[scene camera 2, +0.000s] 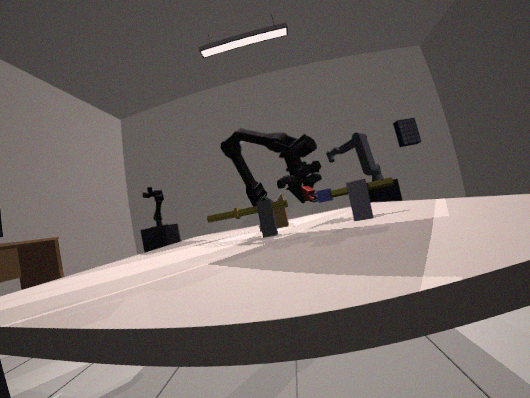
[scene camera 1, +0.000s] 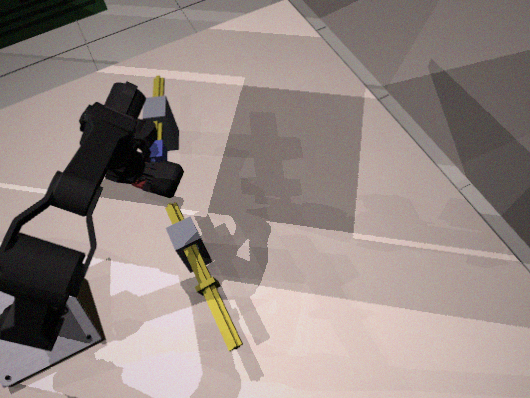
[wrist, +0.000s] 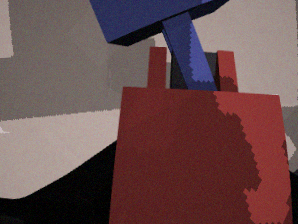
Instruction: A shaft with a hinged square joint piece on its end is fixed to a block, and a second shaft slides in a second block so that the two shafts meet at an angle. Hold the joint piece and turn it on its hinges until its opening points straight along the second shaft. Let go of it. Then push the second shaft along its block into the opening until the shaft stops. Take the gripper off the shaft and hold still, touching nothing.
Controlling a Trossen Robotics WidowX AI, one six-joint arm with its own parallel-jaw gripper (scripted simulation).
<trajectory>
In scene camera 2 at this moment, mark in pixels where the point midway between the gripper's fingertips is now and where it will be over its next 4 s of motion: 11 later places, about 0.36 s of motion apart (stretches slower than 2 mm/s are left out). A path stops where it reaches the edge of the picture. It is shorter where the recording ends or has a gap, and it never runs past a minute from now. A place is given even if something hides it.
The gripper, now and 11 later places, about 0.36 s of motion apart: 307,202; 307,203; 305,198; 303,195; 302,184; 298,166; 293,163; 285,171; 284,175; 285,180; 285,183; 287,187
</trajectory>
